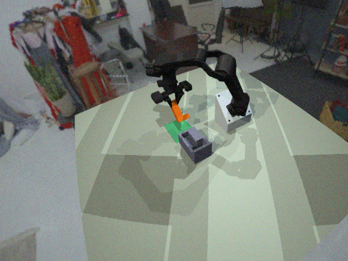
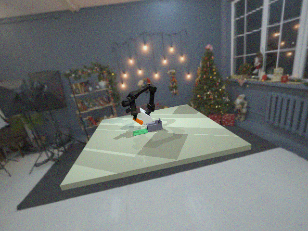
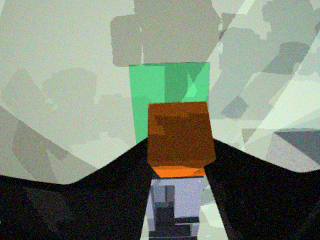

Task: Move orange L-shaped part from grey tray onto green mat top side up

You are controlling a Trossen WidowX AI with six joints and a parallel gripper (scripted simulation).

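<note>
Right now my gripper tip is 2 cm to the right of the green mat and 16 cm above it. Round my gripper tip: orange L-shaped part 1 cm behind, 3 cm to the left, 3 cm below.
</note>
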